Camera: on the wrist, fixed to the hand. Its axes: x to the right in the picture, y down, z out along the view.
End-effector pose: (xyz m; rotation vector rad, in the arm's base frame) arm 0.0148 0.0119 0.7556 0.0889 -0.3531 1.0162
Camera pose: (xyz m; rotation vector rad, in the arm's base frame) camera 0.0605 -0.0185 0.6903 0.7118 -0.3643 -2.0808
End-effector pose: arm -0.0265 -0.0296 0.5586 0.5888 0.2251 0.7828
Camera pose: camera -0.0407 -0.0475 0.4764 -0.0106 0.2121 -2.3229
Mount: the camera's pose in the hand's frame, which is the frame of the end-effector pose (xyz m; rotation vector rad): -0.0246 -0.0488 -0.0655 0.0481 -0.7056 -3.0418
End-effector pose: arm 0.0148 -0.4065 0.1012 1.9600 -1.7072 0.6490
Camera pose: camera 0.0569 -0.3408 0.1356 1.9959 1.9124 -1.1134
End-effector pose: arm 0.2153 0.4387 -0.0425 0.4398 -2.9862 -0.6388
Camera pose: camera 0.2592 0.3774 -0.0025 -2.2470 -0.3010 0.1168
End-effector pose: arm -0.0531 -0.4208 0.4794 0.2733 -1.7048 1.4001
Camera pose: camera 0.0248 -0.3887 0.4924 2.0392 0.0239 -1.1168
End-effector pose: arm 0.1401 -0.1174 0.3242 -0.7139 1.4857 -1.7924
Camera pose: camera 0.0963 -0.0534 0.3598 1.6927 0.8367 0.6907
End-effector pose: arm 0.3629 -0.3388 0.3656 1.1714 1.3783 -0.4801
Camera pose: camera 0.2841 -0.3121 0.3846 1.8369 -1.0809 2.1150
